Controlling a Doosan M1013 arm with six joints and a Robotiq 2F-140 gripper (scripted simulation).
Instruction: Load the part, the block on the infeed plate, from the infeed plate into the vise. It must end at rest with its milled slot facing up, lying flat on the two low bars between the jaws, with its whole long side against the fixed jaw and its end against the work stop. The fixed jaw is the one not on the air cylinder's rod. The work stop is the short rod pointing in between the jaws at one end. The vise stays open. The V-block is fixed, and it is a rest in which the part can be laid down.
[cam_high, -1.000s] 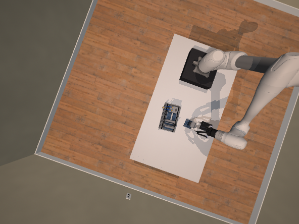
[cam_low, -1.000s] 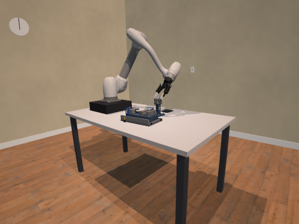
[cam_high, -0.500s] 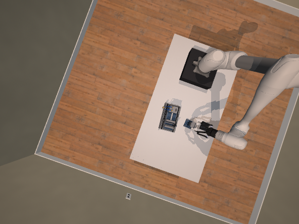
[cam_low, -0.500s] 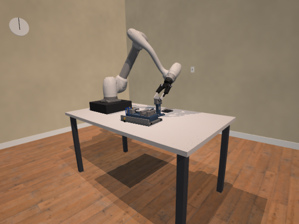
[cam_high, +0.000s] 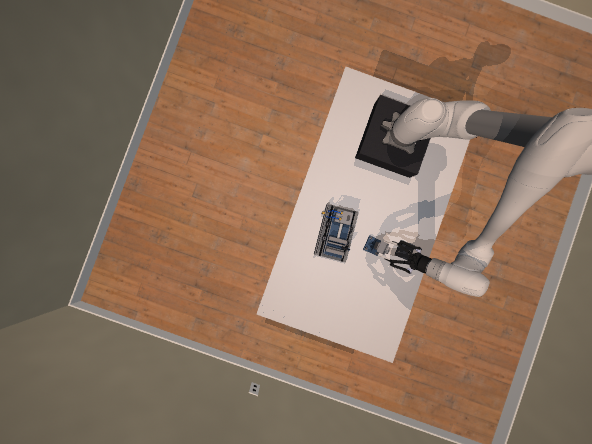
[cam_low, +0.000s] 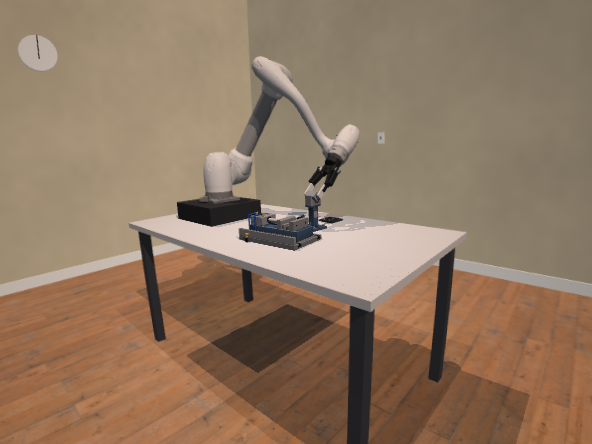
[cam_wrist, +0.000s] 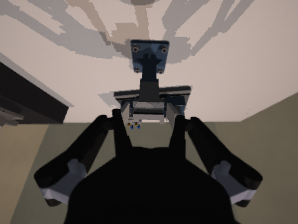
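Right now my hand is 1 cm to the left of the part and 1 cm above it. Also, from my hand: vise base (1 cm ahead, 24 cm to the right, 13 cm below).
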